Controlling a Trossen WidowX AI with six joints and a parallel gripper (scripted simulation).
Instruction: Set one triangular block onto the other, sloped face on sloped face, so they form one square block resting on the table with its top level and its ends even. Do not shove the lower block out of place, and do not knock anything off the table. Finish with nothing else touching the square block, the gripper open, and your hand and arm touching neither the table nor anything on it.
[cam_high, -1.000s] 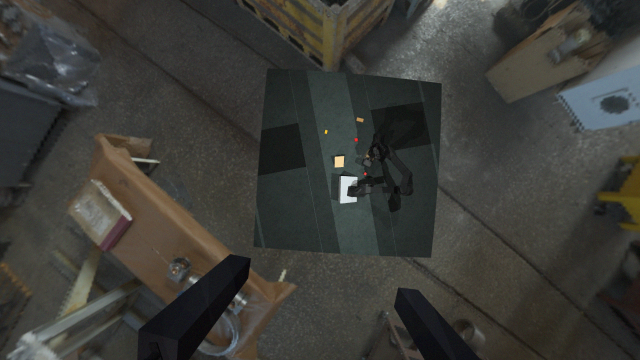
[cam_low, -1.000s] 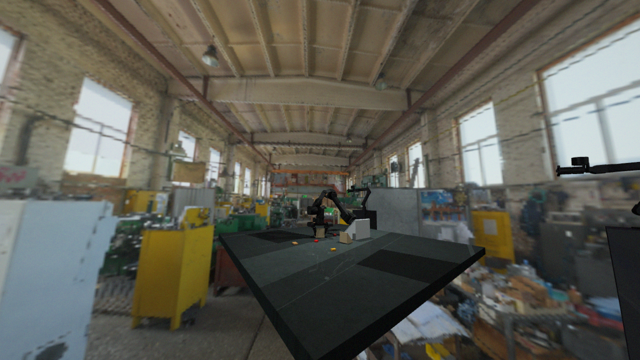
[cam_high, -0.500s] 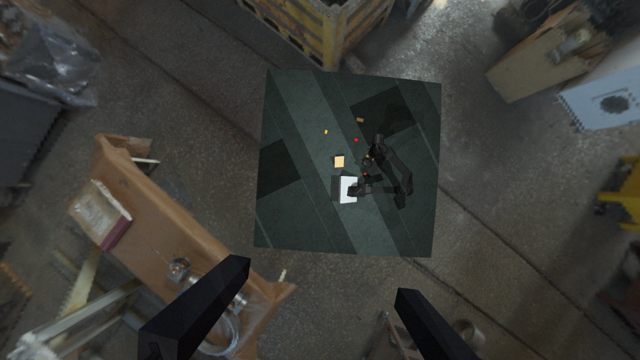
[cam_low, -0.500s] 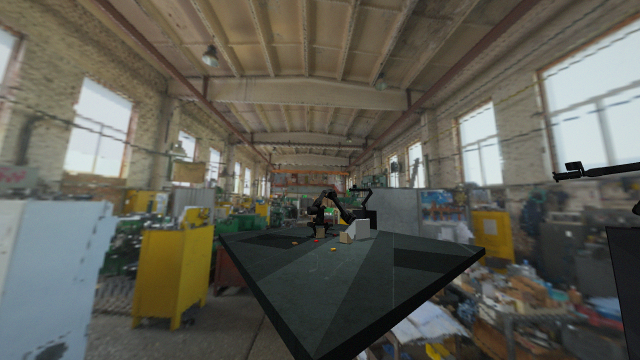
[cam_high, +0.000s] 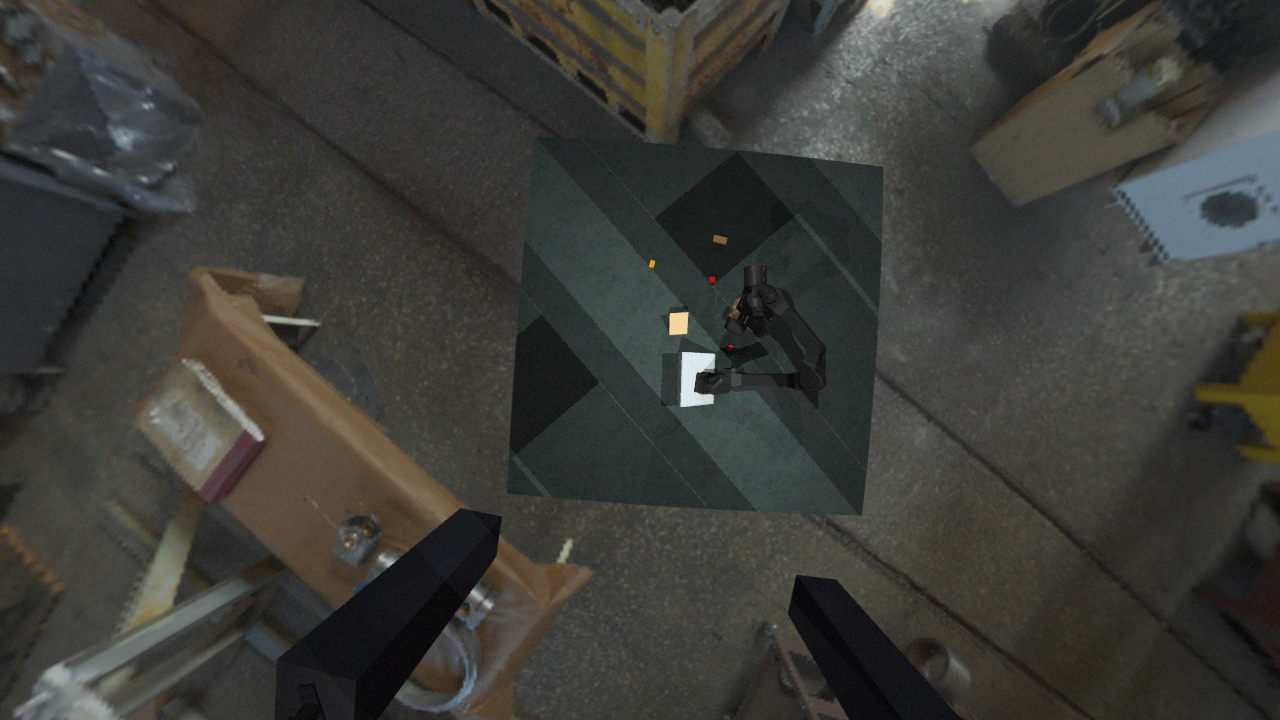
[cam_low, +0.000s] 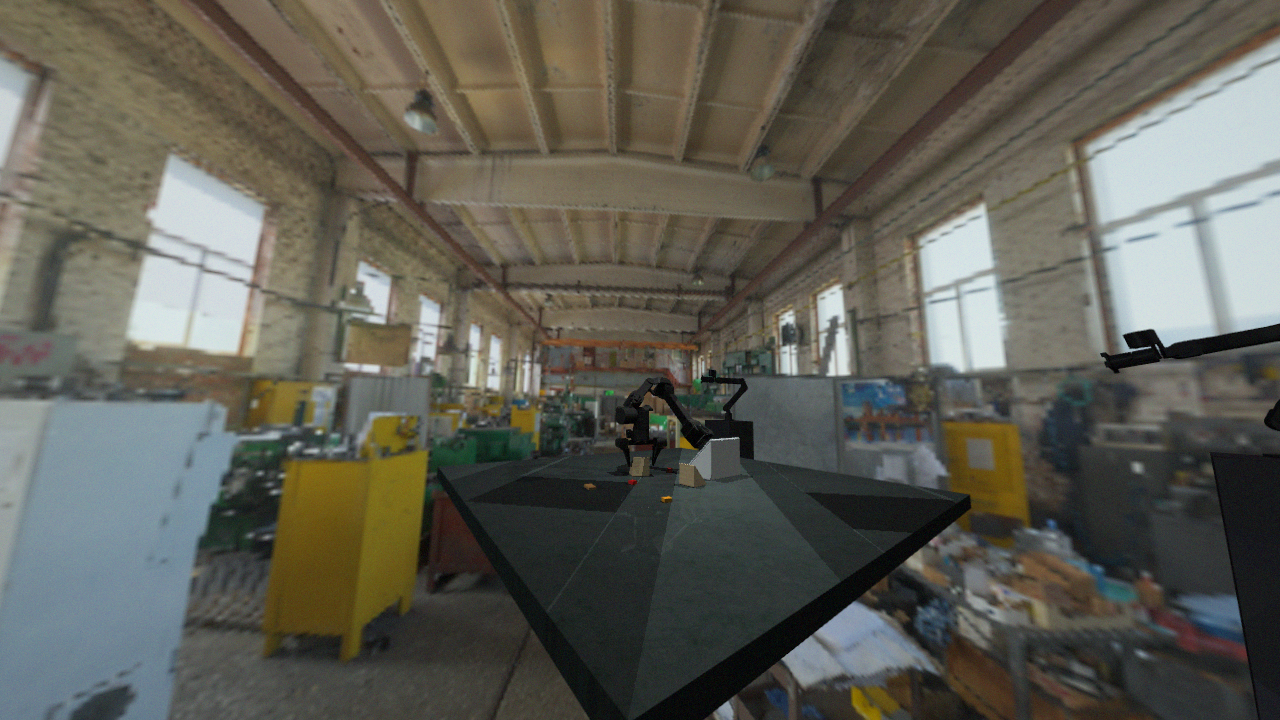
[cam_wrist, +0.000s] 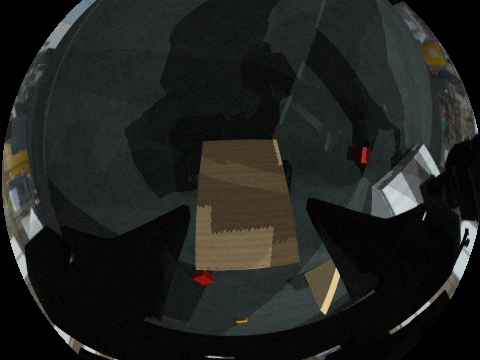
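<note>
Right now the tan triangular block is 10 mm ahead of my gripper tip and 10 mm below it.
</note>
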